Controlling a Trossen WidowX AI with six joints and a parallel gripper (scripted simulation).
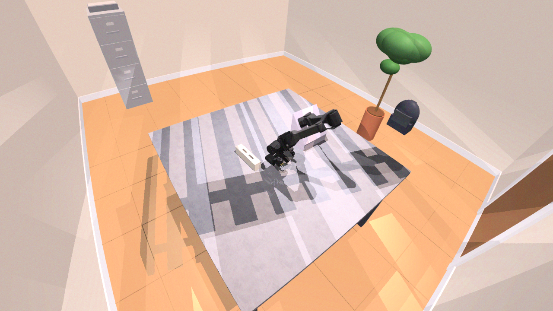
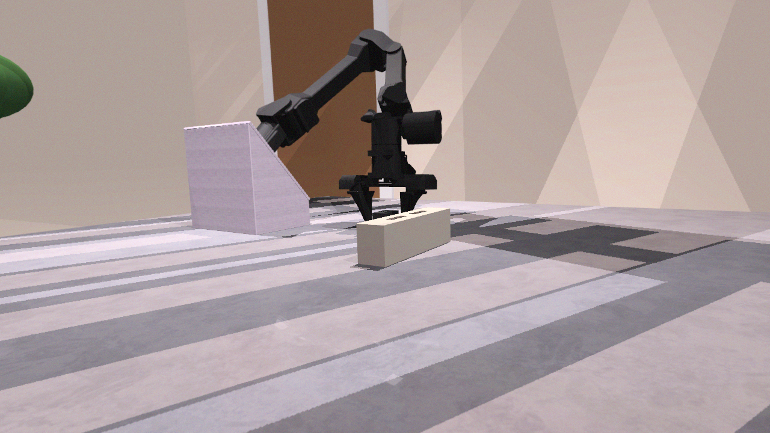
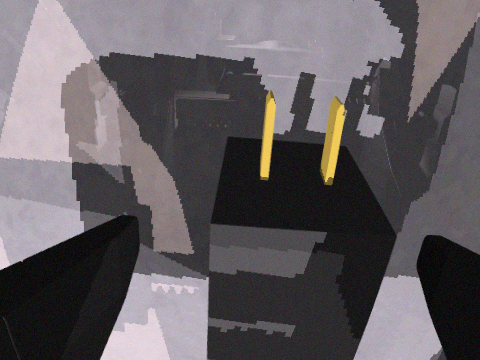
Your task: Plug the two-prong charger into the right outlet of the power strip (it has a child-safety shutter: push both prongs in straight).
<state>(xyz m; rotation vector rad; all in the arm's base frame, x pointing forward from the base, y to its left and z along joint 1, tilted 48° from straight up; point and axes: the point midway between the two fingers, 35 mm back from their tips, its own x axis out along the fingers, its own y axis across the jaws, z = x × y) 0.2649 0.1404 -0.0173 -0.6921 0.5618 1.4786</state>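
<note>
Now: gripper tip 2 cm to the right of the black two-prong charger and 1 cm below it.
</note>
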